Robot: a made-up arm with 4 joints. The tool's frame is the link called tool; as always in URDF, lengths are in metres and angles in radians. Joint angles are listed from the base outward.
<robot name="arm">
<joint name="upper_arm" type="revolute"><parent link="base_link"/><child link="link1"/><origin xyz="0 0 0.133"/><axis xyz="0 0 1"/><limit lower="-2.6" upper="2.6"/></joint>
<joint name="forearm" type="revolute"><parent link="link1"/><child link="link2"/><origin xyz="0.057 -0.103 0.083"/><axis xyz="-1 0 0"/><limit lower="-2.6" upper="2.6"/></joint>
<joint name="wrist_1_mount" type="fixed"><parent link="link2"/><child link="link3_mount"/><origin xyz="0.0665 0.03 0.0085"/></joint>
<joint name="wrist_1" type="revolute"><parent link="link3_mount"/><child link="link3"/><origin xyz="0.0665 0.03 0.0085"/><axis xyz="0 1 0"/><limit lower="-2.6" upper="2.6"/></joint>
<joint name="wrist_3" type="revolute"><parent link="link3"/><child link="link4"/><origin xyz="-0.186 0.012 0.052"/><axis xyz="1 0 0"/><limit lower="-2.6" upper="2.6"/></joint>
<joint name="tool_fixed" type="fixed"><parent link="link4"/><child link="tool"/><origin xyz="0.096 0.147 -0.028"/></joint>
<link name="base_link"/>
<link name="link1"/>
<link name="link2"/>
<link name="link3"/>
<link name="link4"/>
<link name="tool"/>
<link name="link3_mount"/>
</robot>
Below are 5 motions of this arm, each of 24 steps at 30 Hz.
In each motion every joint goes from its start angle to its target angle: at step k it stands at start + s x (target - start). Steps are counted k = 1, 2, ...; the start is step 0. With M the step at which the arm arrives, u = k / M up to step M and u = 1 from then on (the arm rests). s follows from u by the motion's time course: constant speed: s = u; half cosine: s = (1 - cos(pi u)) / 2; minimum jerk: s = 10 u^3 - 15 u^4 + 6 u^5.
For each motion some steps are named. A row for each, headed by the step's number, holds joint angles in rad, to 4 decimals.
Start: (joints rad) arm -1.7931 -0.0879 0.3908 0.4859
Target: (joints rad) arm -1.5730 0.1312 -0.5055 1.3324
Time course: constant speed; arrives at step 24
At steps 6, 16, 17, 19, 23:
6: -1.7381 -0.0331 0.1667 0.6975
16: -1.6464 0.0582 -0.2067 1.0502
17: -1.6372 0.0673 -0.2441 1.0855
19: -1.6189 0.0856 -0.3188 1.1560
23: -1.5822 0.1221 -0.4682 1.2971

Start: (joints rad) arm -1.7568 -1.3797 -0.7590 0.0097
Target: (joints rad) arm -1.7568 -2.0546 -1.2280 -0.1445
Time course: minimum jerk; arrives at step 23
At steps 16, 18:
16: -1.7568 -1.9406 -1.1488 -0.1185
18: -1.7568 -2.0059 -1.1942 -0.1334

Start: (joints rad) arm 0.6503 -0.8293 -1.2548 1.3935
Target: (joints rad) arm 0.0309 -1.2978 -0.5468 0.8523
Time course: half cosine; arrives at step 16
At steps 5, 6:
5: 0.5127 -0.9334 -1.0975 1.2732
6: 0.4591 -0.9739 -1.0363 1.2265

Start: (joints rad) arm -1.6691 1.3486 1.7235 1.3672
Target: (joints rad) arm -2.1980 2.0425 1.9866 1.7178
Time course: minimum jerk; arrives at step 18
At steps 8, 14, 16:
8: -1.8789 1.6239 1.8279 1.5063
14: -2.1576 1.9895 1.9665 1.6910
16: -2.1919 2.0345 1.9836 1.7138

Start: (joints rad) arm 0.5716 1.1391 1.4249 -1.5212
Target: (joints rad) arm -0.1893 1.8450 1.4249 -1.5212
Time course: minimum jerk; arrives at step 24
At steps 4, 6, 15, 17, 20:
4: 0.5446 1.1642 1.4249 -1.5212
6: 0.4928 1.2122 1.4249 -1.5212
15: 0.0201 1.6507 1.4249 -1.5212
17: -0.0735 1.7375 1.4249 -1.5212
20: -0.1623 1.8199 1.4249 -1.5212

